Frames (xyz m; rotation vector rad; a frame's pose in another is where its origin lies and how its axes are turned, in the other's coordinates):
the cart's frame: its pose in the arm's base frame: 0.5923 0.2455 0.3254 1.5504 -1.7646 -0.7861
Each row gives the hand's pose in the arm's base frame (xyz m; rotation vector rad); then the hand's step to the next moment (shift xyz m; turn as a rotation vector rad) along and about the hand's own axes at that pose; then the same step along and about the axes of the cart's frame.
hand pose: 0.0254 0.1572 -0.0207 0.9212 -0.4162 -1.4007
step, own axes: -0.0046 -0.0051 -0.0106 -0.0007 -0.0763 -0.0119
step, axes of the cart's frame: -0.0090 -0.0084 0.0027 -0.0128 -0.0249 0.0720
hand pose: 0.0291 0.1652 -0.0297 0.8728 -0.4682 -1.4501
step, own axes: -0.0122 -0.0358 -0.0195 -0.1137 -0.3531 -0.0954
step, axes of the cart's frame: -0.0219 -0.0201 0.0304 -0.1762 -0.1124 0.3210
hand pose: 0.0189 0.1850 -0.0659 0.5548 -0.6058 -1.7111
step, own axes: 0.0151 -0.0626 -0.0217 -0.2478 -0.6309 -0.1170
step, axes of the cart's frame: 0.0034 -0.0257 0.0628 -0.3578 -0.1462 0.5690
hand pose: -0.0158 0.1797 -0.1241 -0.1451 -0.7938 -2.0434
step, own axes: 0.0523 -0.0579 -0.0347 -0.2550 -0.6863 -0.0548
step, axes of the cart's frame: 0.0387 0.0100 0.0755 -0.4138 -0.0921 0.5995
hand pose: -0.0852 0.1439 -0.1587 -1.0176 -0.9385 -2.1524
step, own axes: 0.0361 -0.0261 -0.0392 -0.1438 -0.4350 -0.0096
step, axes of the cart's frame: 0.0272 0.0321 0.0418 -0.2762 -0.0362 0.3638
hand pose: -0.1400 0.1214 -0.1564 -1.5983 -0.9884 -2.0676
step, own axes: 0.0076 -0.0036 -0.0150 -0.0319 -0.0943 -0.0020
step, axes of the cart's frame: 0.0086 0.0116 0.0094 -0.0599 -0.0085 0.0791
